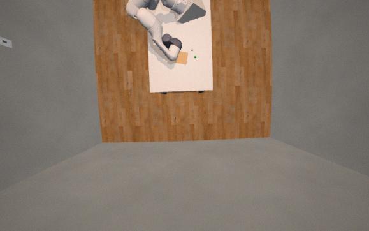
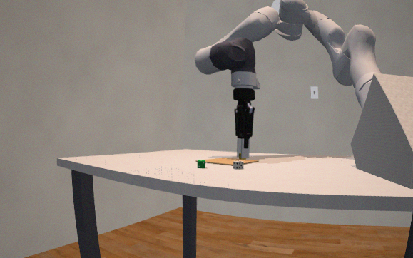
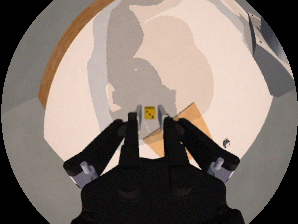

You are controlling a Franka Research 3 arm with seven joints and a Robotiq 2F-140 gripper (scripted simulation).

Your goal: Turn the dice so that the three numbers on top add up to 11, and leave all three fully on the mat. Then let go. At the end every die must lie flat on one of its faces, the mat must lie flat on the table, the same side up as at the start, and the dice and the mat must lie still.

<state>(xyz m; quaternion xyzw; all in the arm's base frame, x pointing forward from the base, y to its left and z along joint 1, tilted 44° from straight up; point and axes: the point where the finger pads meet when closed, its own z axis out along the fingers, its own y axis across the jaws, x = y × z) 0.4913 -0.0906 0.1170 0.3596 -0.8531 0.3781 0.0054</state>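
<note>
The yellow die is 3 cm below my hand. Also, from my hand: white die 7 cm behind, 25 cm to the left, 3 cm below; then green die 2 cm ahead, 28 cm to the left, 3 cm below; then tan mat 1 cm ahead, 11 cm to the left, 3 cm below.
</note>
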